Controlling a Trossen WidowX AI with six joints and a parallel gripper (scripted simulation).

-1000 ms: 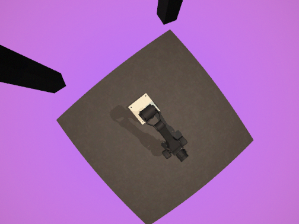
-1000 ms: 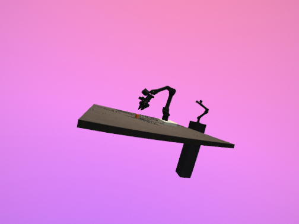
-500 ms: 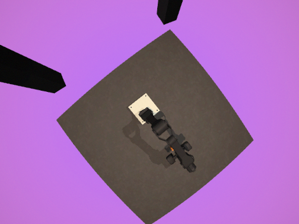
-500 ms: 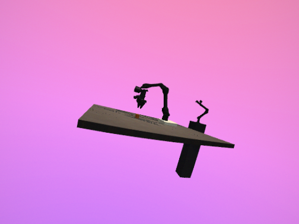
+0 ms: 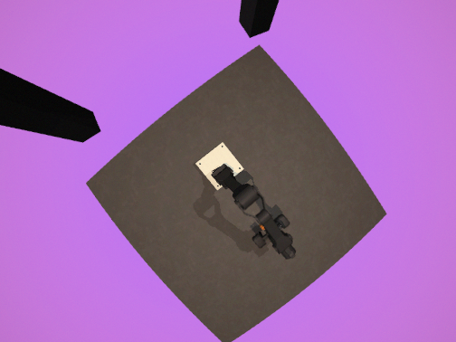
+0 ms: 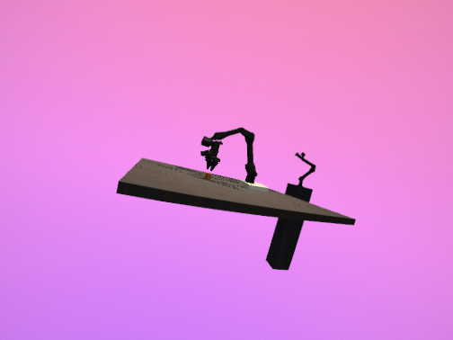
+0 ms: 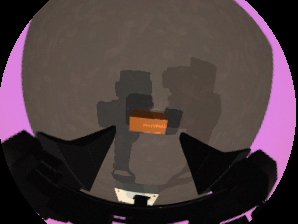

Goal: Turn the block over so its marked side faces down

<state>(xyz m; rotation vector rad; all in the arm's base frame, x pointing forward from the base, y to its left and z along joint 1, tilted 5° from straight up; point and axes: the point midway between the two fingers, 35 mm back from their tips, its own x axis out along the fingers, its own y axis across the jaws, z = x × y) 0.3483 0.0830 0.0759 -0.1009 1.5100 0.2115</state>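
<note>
The orange block is 4 cm below my gripper tip and 1 cm behind it.
</note>
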